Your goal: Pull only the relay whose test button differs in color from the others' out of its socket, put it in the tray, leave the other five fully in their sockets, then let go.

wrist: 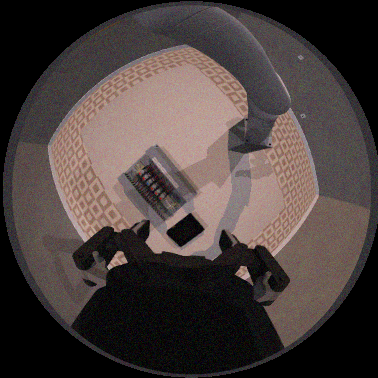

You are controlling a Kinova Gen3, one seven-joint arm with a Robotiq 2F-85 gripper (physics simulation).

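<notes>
A grey panel box (175,177) lies left of the middle of the wrist view. A slanting row of small relays (154,185) sits inside it, with small red spots on several of them. They are too small and grainy to tell which test button differs in color. The black tray (185,230) with a pale rim lies just below the panel box. My gripper (184,232) is open and empty, its fingers wide apart high above the table, with the tray showing between the fingertips.
The pale table top (125,110) has a border of brown diamond pattern. The robot's own arm (235,55) and its base stand at the upper right. Shadows of the arm fall across the table right of the panel box. Grey floor lies beyond the table edges.
</notes>
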